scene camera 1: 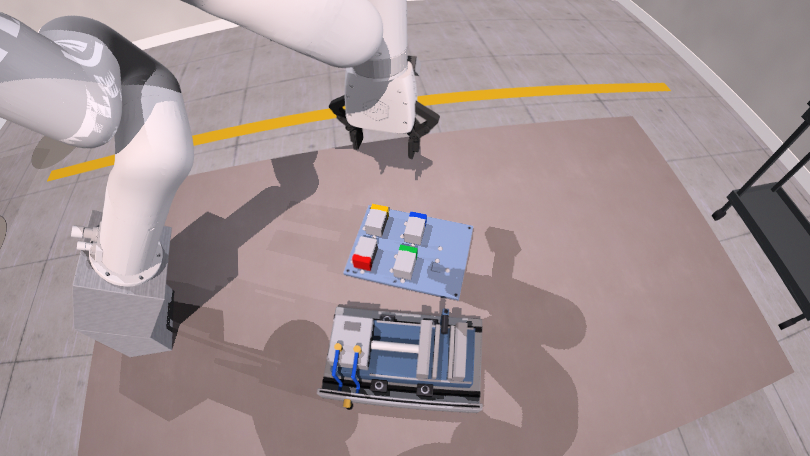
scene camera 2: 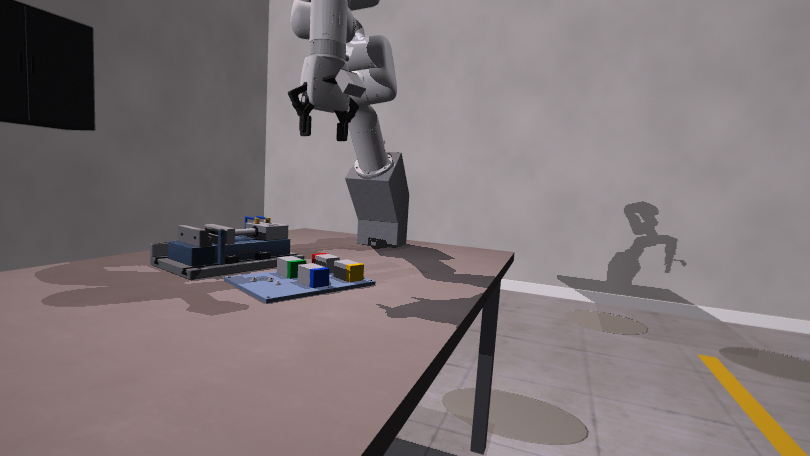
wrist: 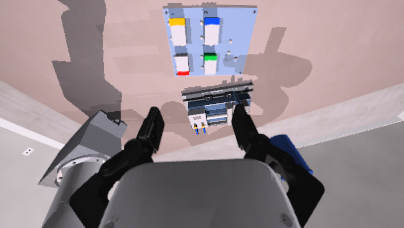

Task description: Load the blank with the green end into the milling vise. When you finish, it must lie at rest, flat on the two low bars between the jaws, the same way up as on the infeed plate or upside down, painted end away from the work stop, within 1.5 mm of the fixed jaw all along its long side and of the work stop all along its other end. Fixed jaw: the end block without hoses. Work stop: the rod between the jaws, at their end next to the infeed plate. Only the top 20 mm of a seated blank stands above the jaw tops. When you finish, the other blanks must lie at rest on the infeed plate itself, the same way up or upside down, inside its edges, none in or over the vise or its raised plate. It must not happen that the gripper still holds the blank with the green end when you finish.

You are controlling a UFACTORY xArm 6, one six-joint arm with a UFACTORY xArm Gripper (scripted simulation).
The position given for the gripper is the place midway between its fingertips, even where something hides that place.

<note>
In view: the gripper (scene camera 1: 385,148), a blue infeed plate (scene camera 1: 454,238) and a hosed block (scene camera 1: 348,339).
The gripper shows as well in scene camera 2 (scene camera 2: 324,138) and in the wrist view (wrist: 197,114). The blue infeed plate also shows in scene camera 2 (scene camera 2: 267,292) and in the wrist view (wrist: 239,28).
</note>
